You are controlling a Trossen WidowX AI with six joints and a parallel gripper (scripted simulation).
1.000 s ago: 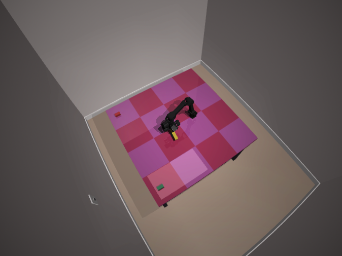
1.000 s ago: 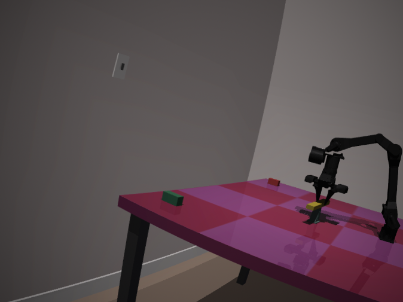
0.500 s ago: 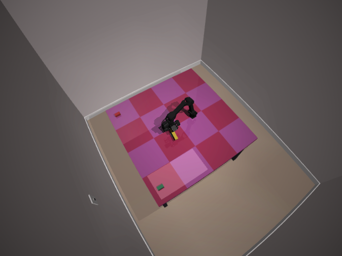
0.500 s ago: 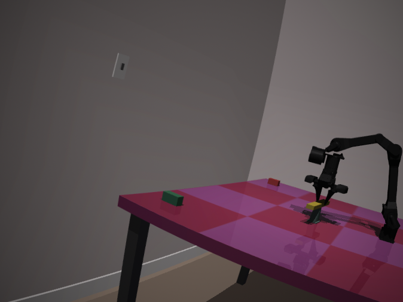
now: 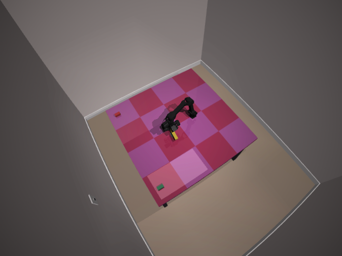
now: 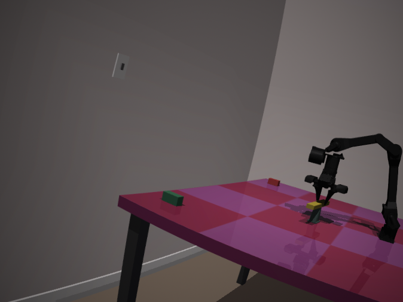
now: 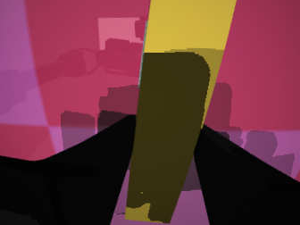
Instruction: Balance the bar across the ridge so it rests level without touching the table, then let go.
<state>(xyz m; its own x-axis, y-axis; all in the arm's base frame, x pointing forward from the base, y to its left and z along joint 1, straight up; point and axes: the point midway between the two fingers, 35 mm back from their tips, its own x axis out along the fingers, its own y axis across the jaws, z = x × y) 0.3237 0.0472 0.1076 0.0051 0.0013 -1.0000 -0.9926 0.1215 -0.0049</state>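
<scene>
Right now the yellow bar is 3 cm to the left of my gripper tip. The rest, counted from my gripper tip: red block 55 cm to the right, 42 cm ahead, 6 cm below; then green block 45 cm to the left, 42 cm ahead, 6 cm below.
</scene>
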